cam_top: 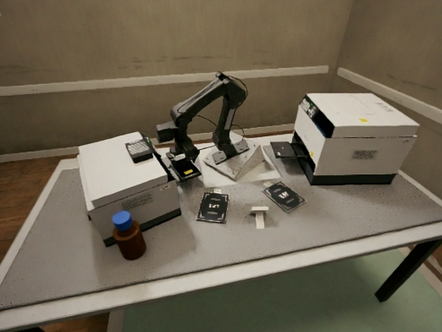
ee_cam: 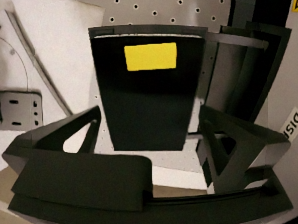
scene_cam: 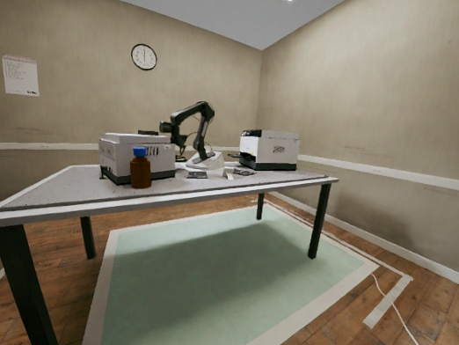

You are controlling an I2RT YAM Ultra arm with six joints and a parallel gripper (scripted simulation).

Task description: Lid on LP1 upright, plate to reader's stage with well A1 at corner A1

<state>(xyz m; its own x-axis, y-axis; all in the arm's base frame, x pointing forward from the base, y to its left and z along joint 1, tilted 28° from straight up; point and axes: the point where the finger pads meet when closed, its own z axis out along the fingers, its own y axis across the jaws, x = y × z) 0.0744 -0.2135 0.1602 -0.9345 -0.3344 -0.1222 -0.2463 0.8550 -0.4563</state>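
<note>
The lid lies 1 cm below my hand. Also, from my hand: clear well plate 2 cm below; then brown capped bottle 32 cm ahead, 25 cm to the right, 1 cm above; then LP1 pad 21 cm ahead, 8 cm to the left, 10 cm below.
</note>
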